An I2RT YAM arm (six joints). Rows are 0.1 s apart.
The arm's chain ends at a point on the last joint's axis. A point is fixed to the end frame.
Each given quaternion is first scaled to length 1.
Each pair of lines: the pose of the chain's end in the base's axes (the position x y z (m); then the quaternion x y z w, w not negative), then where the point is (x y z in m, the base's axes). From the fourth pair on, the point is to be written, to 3 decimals.
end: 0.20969 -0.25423 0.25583 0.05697 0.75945 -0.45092 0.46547
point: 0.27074 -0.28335 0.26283
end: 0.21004 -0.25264 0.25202 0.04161 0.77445 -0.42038 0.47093
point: 0.27279 -0.27841 0.25679
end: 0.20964 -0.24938 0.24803 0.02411 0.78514 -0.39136 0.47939
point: 0.27392 -0.27133 0.25133
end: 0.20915 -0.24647 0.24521 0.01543 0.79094 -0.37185 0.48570
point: 0.274 -0.266 0.248
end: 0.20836 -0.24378 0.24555 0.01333 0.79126 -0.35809 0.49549
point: 0.274 -0.262 0.249
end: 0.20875 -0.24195 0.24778 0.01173 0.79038 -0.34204 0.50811
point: 0.275 -0.258 0.252
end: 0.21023 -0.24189 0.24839 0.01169 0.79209 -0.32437 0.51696
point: 0.276 -0.257 0.253
